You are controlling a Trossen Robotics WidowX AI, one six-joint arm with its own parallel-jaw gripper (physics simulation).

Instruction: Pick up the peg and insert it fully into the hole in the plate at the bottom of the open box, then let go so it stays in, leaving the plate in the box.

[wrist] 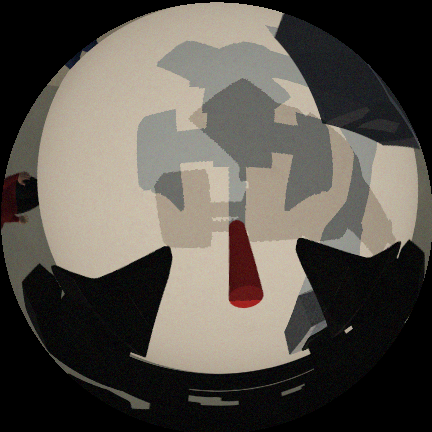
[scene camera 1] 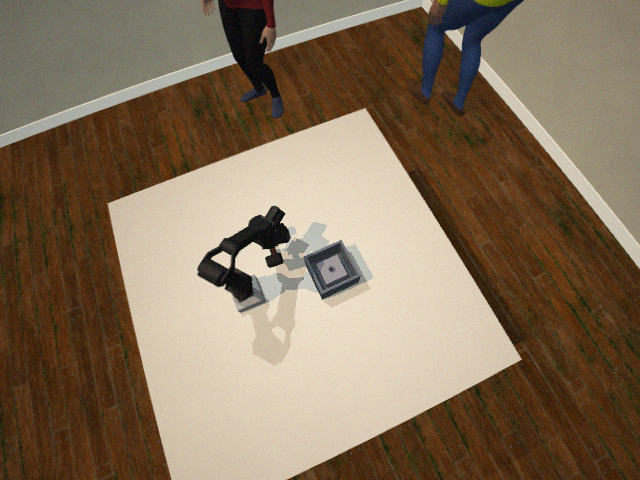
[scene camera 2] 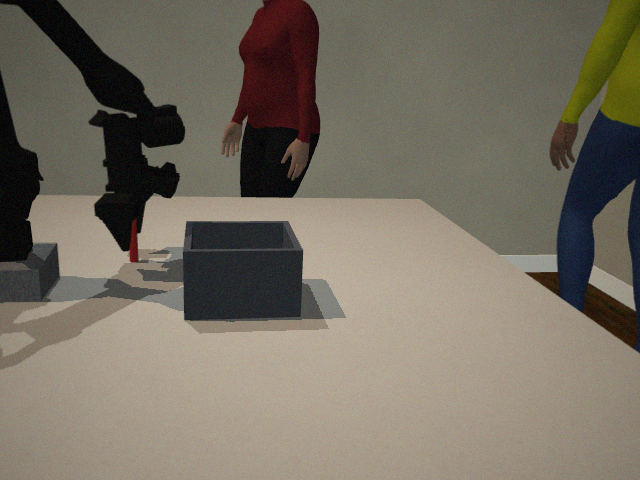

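Pixels of known places: gripper, between the fingertips: [wrist: 236, 249] [scene camera 1: 272, 249] [scene camera 2: 131, 241]; arm's base, origin of its link: [wrist: 322, 333] [scene camera 1: 243, 291] [scene camera 2: 5, 253].
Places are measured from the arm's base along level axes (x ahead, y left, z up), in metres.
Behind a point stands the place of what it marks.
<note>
The red peg [scene camera 1: 273, 250] @(x 0.180, y 0.084, z -0.009 m) [scene camera 2: 134, 249] @(x 0.184, y 0.086, z -0.029 m) [wrist: 243, 272] @(x 0.189, y 0.092, z 0.020 m) stands upright on the pale table top. My gripper [scene camera 1: 274, 251] @(x 0.180, y 0.095, z -0.018 m) [scene camera 2: 132, 240] @(x 0.180, y 0.095, z -0.018 m) [wrist: 236, 249] @(x 0.180, y 0.095, z -0.018 m) is open and points down around the upper part of the peg. In the wrist view the peg stands between the two spread fingers, with bare table showing on both sides of it. The dark grey open box [scene camera 1: 316, 281] @(x 0.250, y -0.129, z 0.045 m) [scene camera 2: 242, 285] @(x 0.318, y -0.189, z -0.003 m) [wrist: 345, 85] stands to the right of the peg in the scene views. The light plate [scene camera 1: 338, 276] @(x 0.336, y -0.148, z 0.005 m) lies at the bottom of the box, with a dark round hole [scene camera 1: 331, 269] at its middle. The box wall hides the plate in the second scene view.
The arm's grey base block [scene camera 1: 251, 300] @(x 0.010, y -0.048, z -0.003 m) [scene camera 2: 45, 271] @(x 0.057, y -0.038, z -0.018 m) stands on the table top [scene camera 1: 387, 330] @(x 0.385, y -0.412, z -0.052 m) [scene camera 2: 413, 361] @(x 0.496, y -0.359, z -0.052 m), to the left of the box. The box walls rise around the plate. Two people stand beyond the table. Shadows of the arm fall around the peg and the box.
</note>
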